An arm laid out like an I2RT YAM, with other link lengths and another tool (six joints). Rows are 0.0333 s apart.
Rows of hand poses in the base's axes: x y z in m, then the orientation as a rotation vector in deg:
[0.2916 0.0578 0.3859 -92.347 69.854 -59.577]
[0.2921 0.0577 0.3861 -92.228 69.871 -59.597]
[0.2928 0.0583 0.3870 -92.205 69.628 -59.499]
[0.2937 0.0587 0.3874 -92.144 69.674 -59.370]
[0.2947 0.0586 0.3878 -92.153 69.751 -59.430]
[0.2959 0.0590 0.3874 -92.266 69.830 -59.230]
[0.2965 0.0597 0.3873 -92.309 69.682 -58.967]
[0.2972 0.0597 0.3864 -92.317 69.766 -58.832]
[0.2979 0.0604 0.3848 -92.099 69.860 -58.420]
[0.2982 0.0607 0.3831 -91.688 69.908 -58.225]
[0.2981 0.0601 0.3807 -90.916 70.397 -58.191]
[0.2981 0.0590 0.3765 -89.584 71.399 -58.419]
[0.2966 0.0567 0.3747 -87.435 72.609 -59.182]
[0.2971 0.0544 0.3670 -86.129 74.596 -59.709]
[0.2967 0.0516 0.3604 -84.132 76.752 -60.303]
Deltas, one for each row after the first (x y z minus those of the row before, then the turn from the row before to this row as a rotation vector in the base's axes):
[0.0005 -0.0001 0.0002 0.069 -0.068 -0.042]
[0.0007 0.0006 0.0009 0.055 -0.107 0.207]
[0.0009 0.0004 0.0004 0.122 0.034 0.020]
[0.0010 -0.0001 0.0004 -0.036 0.025 -0.079]
[0.0012 0.0004 -0.0004 0.051 0.178 0.061]
[0.0006 0.0007 -0.0001 0.118 0.039 0.233]
[0.0007 0.0000 -0.0009 0.082 0.097 0.009]
[0.0007 0.0007 -0.0016 0.402 0.069 0.094]
[0.0003 0.0003 -0.0017 0.398 -0.143 -0.014]
[-0.0001 -0.0006 -0.0024 0.576 -0.171 -0.455]
[0.0000 -0.0011 -0.0042 0.828 -0.304 -1.036]
[-0.0015 -0.0023 -0.0018 1.047 -0.835 -1.608]
[0.0005 -0.0023 -0.0077 0.684 0.186 -1.848]
[-0.0004 -0.0028 -0.0066 1.071 -0.124 -2.155]

